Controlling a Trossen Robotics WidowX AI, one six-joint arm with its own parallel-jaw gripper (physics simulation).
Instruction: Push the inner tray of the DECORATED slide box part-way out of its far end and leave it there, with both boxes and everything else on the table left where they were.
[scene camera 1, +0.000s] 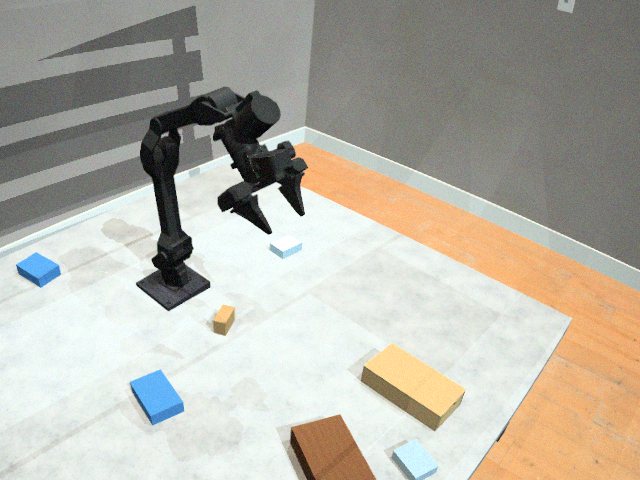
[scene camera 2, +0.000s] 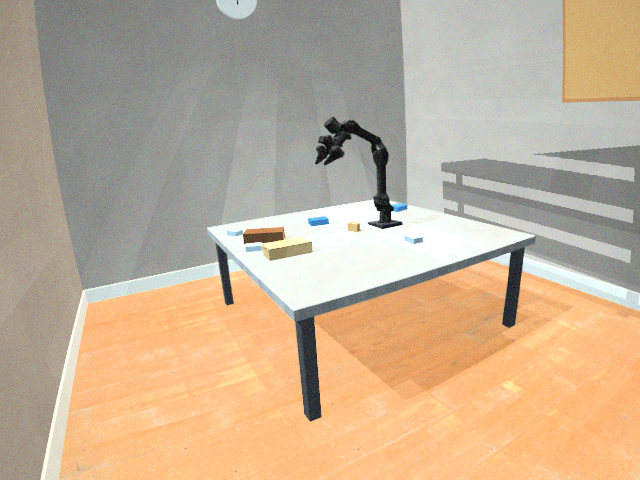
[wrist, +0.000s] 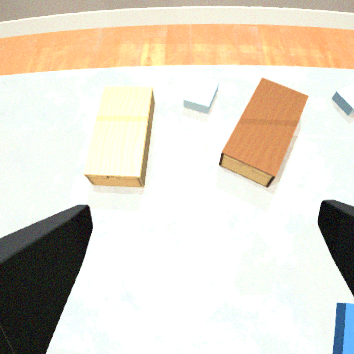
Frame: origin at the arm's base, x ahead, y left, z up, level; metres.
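Where they show: gripper, fingertip midpoint: (scene camera 1: 287, 224) (scene camera 2: 319, 164) (wrist: 205, 214); arm's base, link origin: (scene camera 1: 175, 280) (scene camera 2: 385, 222).
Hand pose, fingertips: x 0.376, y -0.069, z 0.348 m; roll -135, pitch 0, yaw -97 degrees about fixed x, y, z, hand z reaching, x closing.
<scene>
Each offset is from my fingertips to the top centre of the thing. "*": to the spot under its first point. Level surfaces: height alone.
A pale wooden slide box {dy +0.093, dx +0.275, dz -0.314 m} (scene camera 1: 413, 386) (scene camera 2: 287, 249) (wrist: 121, 132) and a dark brown slide box {dy -0.179, dx +0.243, dz -0.314 m} (scene camera 1: 330, 445) (scene camera 2: 264, 235) (wrist: 265, 125) lie flat and apart. I cannot tell which is the decorated one; a faint band crosses each top in the wrist view. The pale box's near end {* dy +0.108, dx +0.177, dz -0.342 m} (wrist: 117, 181) has a small dark mark. The brown box's near end shows a tan tray face {* dy -0.122, dx +0.162, dz -0.334 m} (wrist: 246, 169) inside a dark rim. Their far ends are hidden in the wrist view. My gripper (scene camera 1: 286, 223) (scene camera 2: 321, 163) (wrist: 205, 214) is open and empty, high above the table and well short of both boxes.
Light blue blocks {dy -0.075, dx +0.360, dz -0.340 m} (scene camera 1: 415, 459) (scene camera 2: 253, 248) (wrist: 201, 97) lie between the boxes, beyond the brown box {dy -0.410, dx +0.307, dz -0.340 m} (scene camera 2: 234, 233) (wrist: 347, 101), and near the arm (scene camera 1: 285, 248) (scene camera 2: 413, 239). Blue blocks {dy -0.240, dx -0.142, dz -0.334 m} (scene camera 1: 156, 396) {dy -0.137, dx -0.708, dz -0.333 m} (scene camera 1: 38, 268) (scene camera 2: 317, 221) and a small tan block {dy +0.027, dx -0.178, dz -0.325 m} (scene camera 1: 223, 320) (scene camera 2: 353, 226) also lie on the table {dz -0.364 m} (scene camera 2: 372, 263).
</scene>
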